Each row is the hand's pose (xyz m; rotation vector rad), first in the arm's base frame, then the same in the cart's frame.
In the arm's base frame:
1: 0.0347 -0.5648 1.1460 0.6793 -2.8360 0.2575
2: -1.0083 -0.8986 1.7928 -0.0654 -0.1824 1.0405
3: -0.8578 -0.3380 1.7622 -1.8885 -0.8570 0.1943
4: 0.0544 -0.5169 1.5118 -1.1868 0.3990 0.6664
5: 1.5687 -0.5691 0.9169 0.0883 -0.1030 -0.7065
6: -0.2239 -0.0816 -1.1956 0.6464 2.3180 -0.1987
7: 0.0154 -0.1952 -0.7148 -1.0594 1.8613 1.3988
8: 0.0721 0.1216 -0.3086 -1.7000 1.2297 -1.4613
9: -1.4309 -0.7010 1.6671 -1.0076 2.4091 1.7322
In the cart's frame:
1: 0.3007 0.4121 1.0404 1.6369 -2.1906 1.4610
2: -0.4966 -0.2075 1.8138 -0.8284 -0.0455 1.8890
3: -0.7111 0.1468 1.4060 -2.0946 -1.9090 0.8800
4: 0.1144 0.6252 1.2779 -2.1356 -0.1170 1.1124
5: 1.4254 1.4450 0.7688 -0.4523 -0.5188 0.2017
6: 0.9424 -0.6896 -0.9987 -0.6081 1.8901 -0.4810
7: 0.9423 -0.3309 -0.5831 2.3943 -1.7955 -0.8464
8: 0.6041 0.0524 -0.4981 -2.0023 -0.2173 -1.5450
9: -0.8331 -0.4932 1.6175 1.7620 -1.9532 -0.4651

